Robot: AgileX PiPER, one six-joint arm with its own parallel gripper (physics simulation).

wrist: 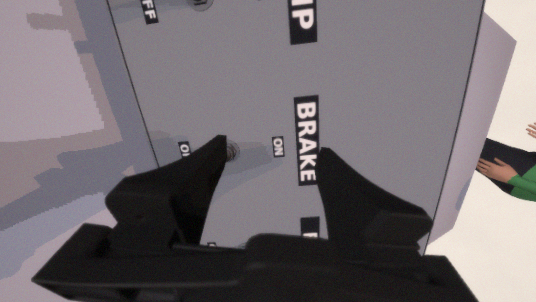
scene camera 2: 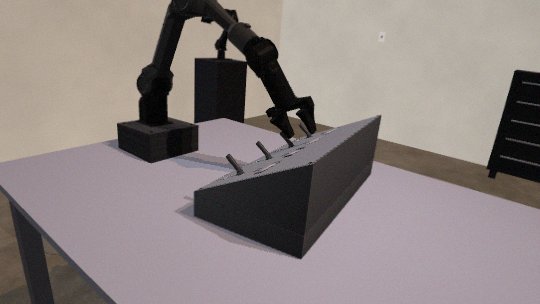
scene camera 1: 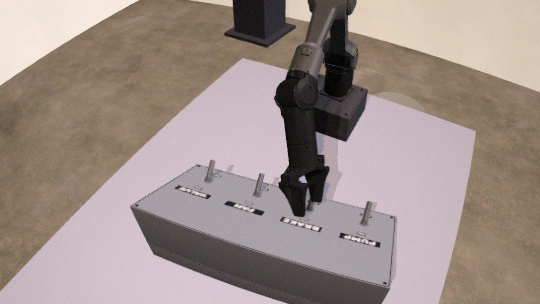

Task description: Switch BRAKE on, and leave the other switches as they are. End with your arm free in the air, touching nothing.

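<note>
The grey switch panel point(scene camera 1: 200, 215) point(scene camera 2: 345, 170) point(wrist: 390, 100) carries four levers. The BRAKE lever point(scene camera 1: 311, 205) point(scene camera 2: 286, 139) leans toward the arm's base, its OFF side; in the wrist view its base nut point(wrist: 232, 151) shows, while its shaft is hidden behind the left finger. The BRAKE label point(scene camera 1: 300, 224) point(wrist: 307, 140) and the ON tag point(wrist: 278, 147) are visible. My gripper point(scene camera 1: 307, 207) point(scene camera 2: 301, 134) point(wrist: 272, 152) is open, low over the panel, with one finger at the BRAKE lever; whether they touch cannot be told.
The VALVE lever point(scene camera 1: 210, 171) point(scene camera 2: 234, 164), FAN lever point(scene camera 1: 259, 185) point(scene camera 2: 263, 150) and PUMP lever point(scene camera 1: 368, 213) point(scene camera 2: 304, 131) lean toward the arm's base. The panel stands on the pale table point(scene camera 1: 100, 245) point(scene camera 2: 150, 225). A black drawer cabinet point(scene camera 2: 520, 125) and a dark pedestal point(scene camera 2: 220, 90) stand beyond.
</note>
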